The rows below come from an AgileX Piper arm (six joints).
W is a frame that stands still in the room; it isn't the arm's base.
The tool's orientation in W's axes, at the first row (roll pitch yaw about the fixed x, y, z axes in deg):
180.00 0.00 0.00
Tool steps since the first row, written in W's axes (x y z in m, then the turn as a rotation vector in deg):
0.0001 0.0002 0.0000 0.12 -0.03 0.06
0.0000 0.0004 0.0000 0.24 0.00 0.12
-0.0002 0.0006 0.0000 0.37 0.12 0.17
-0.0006 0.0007 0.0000 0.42 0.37 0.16
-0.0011 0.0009 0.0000 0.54 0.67 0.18
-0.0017 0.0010 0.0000 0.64 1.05 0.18
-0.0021 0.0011 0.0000 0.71 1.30 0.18
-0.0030 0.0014 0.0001 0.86 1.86 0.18
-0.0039 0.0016 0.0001 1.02 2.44 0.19
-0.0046 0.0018 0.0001 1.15 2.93 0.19
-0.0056 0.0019 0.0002 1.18 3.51 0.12
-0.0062 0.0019 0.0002 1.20 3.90 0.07
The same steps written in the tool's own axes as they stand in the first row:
0.0001 -0.0002 0.0000 0.12 0.03 -0.06
0.0000 -0.0004 0.0000 0.24 0.00 -0.12
-0.0002 -0.0006 0.0000 0.37 -0.12 -0.17
-0.0006 -0.0007 0.0000 0.42 -0.37 -0.16
-0.0011 -0.0009 0.0000 0.54 -0.67 -0.18
-0.0017 -0.0010 0.0000 0.64 -1.05 -0.18
-0.0021 -0.0011 0.0000 0.71 -1.30 -0.18
-0.0030 -0.0014 -0.0001 0.86 -1.86 -0.18
-0.0039 -0.0016 -0.0001 1.02 -2.44 -0.19
-0.0046 -0.0018 -0.0001 1.15 -2.93 -0.19
-0.0056 -0.0019 -0.0002 1.18 -3.51 -0.12
-0.0062 -0.0019 -0.0002 1.20 -3.90 -0.07

